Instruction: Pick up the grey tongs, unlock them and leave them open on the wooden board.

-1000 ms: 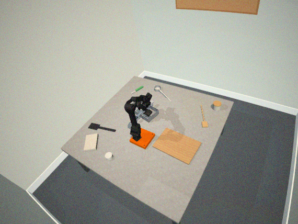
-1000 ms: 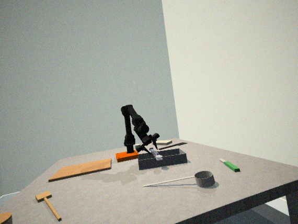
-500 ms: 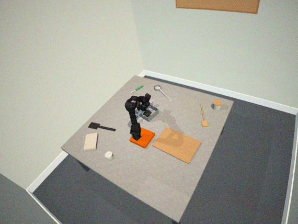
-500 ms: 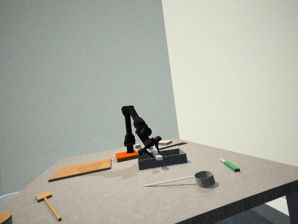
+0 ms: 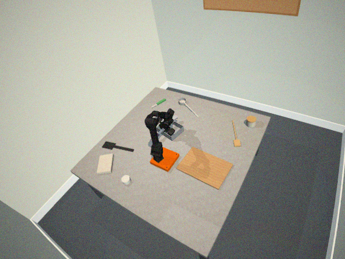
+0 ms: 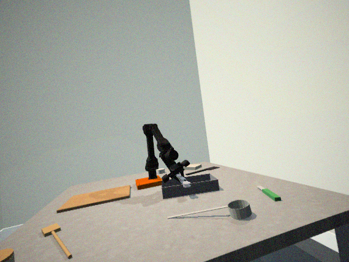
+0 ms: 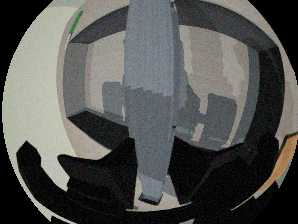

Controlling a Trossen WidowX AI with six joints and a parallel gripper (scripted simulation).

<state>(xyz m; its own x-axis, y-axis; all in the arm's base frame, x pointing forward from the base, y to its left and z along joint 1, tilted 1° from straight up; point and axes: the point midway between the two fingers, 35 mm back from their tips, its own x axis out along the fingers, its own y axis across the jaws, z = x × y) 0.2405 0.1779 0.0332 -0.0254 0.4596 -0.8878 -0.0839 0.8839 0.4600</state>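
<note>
My gripper tip is now 5 cm short of the grey roasting tin and 2 cm to the right of it. Round my gripper tip: wooden board 51 cm to the right, 6 cm behind, 2 cm below; black spatula 38 cm behind, 23 cm to the left, 3 cm below; green-handled tool 35 cm to the left, 26 cm ahead, 2 cm below.
</note>
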